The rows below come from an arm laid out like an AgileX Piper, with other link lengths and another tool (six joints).
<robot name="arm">
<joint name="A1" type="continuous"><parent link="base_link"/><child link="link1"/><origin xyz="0 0 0.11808"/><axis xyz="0 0 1"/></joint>
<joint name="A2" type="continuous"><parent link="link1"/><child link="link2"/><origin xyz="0 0 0" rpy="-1.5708 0 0"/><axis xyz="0 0 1"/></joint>
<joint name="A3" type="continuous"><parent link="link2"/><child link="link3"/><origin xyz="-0.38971 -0.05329 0"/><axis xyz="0 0 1"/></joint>
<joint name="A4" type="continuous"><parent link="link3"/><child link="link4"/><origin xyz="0.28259 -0.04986 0" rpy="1.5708 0 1.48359"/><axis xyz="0 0 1"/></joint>
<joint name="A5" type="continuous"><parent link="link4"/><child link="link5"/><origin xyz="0 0 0" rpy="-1.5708 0 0"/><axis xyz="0 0 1"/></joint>
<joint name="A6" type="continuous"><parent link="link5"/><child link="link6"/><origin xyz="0 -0.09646 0" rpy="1.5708 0 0"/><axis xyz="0 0 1"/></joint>
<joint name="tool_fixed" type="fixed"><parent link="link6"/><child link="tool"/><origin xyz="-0.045 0.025 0.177" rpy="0 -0.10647 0.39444"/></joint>
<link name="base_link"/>
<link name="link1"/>
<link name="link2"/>
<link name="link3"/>
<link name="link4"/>
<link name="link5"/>
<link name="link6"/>
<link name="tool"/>
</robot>
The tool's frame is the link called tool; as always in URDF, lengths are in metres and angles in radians. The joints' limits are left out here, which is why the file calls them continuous.
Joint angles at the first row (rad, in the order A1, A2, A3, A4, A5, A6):
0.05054, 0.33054, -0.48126, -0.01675, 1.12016, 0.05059
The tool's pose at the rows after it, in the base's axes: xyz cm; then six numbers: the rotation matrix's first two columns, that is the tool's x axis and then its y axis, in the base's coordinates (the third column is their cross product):
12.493 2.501 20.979 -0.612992 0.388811 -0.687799 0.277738 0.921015 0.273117
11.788 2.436 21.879 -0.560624 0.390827 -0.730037 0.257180 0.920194 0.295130
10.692 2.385 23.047 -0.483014 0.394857 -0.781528 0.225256 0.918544 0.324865
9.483 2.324 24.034 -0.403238 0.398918 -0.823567 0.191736 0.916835 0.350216
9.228 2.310 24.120 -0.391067 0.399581 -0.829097 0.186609 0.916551 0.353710
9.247 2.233 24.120 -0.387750 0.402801 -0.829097 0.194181 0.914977 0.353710
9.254 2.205 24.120 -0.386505 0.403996 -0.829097 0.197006 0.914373 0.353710
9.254 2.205 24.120 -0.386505 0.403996 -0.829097 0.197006 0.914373 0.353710
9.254 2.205 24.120 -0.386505 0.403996 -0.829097 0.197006 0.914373 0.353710
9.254 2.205 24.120 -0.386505 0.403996 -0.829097 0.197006 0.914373 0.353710
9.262 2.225 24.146 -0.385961 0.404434 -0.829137 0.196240 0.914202 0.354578
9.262 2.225 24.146 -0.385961 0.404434 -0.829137 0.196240 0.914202 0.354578
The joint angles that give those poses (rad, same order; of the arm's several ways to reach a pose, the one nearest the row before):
0.05050, 0.28365, -0.47899, -0.01780, 1.11857, 0.05055
0.05055, 0.21002, -0.47897, -0.01911, 1.11853, 0.05060
0.05057, 0.10721, -0.47900, -0.01892, 1.11858, 0.05062
0.05052, 0.00596, -0.47898, -0.01888, 1.12039, 0.05057
0.05053, -0.01206, -0.47899, -0.01888, 1.12369, 0.05058
0.04230, -0.01205, -0.47899, -0.01892, 1.12368, 0.05062
0.03918, -0.01205, -0.47898, -0.01889, 1.12367, 0.05058
0.03918, -0.01205, -0.47898, -0.01889, 1.12367, 0.05058
0.03918, -0.01205, -0.47898, -0.01889, 1.12367, 0.05058
0.03918, -0.01205, -0.47898, -0.01889, 1.12367, 0.05058
0.03920, -0.01202, -0.47900, -0.01804, 1.12274, 0.05061
0.03920, -0.01202, -0.47900, -0.01804, 1.12274, 0.05061

